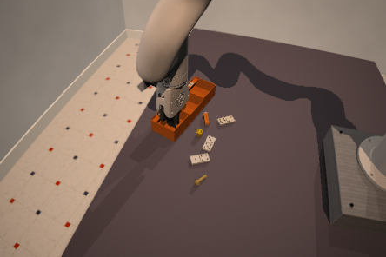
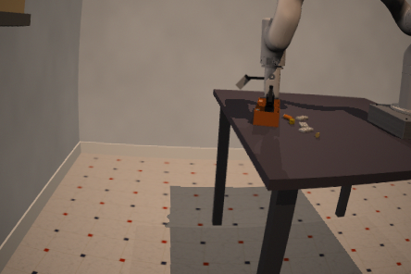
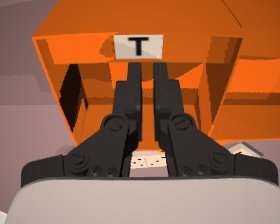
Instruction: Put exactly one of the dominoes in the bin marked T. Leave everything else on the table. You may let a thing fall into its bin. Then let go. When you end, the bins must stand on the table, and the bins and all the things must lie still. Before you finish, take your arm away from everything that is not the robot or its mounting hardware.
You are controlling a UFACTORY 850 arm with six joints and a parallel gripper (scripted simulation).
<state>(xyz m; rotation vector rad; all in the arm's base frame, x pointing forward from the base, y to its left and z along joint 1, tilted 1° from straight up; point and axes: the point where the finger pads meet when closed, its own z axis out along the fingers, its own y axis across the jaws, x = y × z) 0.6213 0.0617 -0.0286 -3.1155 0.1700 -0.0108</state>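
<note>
My gripper is now 12 cm past the domino, 7 cm to the right of it and 3 cm above it. From my hand the other things lie so: yellow die 9 cm behind, 1 cm to the right, 3 cm below; orange cylinder 8 cm behind, 7 cm to the right, 3 cm below; orange bin 8 cm to the right, 1 cm below.
</note>
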